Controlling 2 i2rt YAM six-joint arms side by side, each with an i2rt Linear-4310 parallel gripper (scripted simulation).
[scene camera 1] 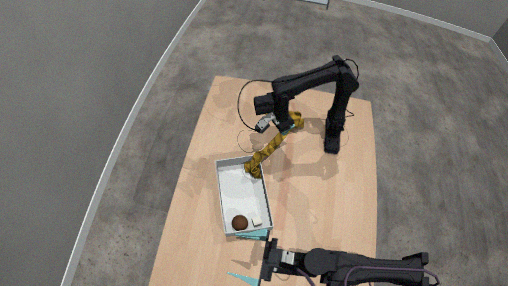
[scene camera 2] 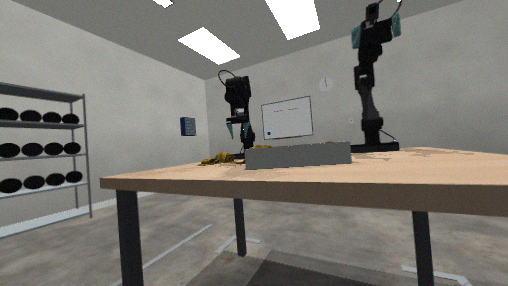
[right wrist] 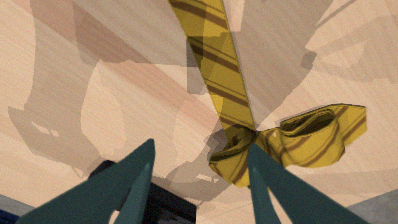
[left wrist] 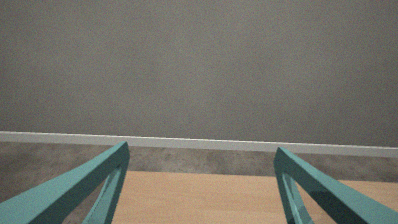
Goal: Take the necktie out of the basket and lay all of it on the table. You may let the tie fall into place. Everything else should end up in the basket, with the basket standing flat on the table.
A grey-white basket shows in scene camera 1 and in scene camera 2; in the right wrist view it is out of frame, in the left wrist view it is out of frame. One and the same spot on the grey-white basket: [scene camera 2: 316, 154] is [scene camera 1: 222, 210].
